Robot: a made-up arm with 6 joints. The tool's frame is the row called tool.
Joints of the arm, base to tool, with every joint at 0 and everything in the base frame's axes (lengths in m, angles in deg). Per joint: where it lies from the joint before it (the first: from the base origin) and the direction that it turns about. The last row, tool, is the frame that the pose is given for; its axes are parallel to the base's.
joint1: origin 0 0 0.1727 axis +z
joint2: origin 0 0.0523 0 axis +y
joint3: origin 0 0 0.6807 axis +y
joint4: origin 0 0 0.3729 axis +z
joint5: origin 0 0 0 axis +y
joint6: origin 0 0 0.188 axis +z
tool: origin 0 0 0
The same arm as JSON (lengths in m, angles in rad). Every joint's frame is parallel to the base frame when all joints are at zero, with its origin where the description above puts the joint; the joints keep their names.
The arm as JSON. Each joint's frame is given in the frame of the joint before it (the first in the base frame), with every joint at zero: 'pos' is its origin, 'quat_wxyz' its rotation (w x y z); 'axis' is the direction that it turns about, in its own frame. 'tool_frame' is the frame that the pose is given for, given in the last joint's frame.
{"length_unit": "m", "angle_unit": "rad", "joints": [
  {"joint": "joint1", "pos": [0.0, 0.0, 0.1727], "quat_wxyz": [1.0, 0.0, 0.0, 0.0], "axis": "+z"},
  {"joint": "joint2", "pos": [0.0, 0.0523, 0.0], "quat_wxyz": [1.0, 0.0, 0.0, 0.0], "axis": "+y"},
  {"joint": "joint3", "pos": [0.0, 0.0, 0.6807], "quat_wxyz": [1.0, 0.0, 0.0, 0.0], "axis": "+y"},
  {"joint": "joint4", "pos": [0.0, 0.0, 0.3729], "quat_wxyz": [1.0, 0.0, 0.0, 0.0], "axis": "+z"},
  {"joint": "joint5", "pos": [0.0, 0.0, 0.0], "quat_wxyz": [1.0, 0.0, 0.0, 0.0], "axis": "+y"},
  {"joint": "joint6", "pos": [0.0, 0.0, 0.188], "quat_wxyz": [1.0, 0.0, 0.0, 0.0], "axis": "+z"}
], "tool_frame": {"pos": [0.0, 0.0, 0.0], "quat_wxyz": [1.0, 0.0, 0.0, 0.0]}}

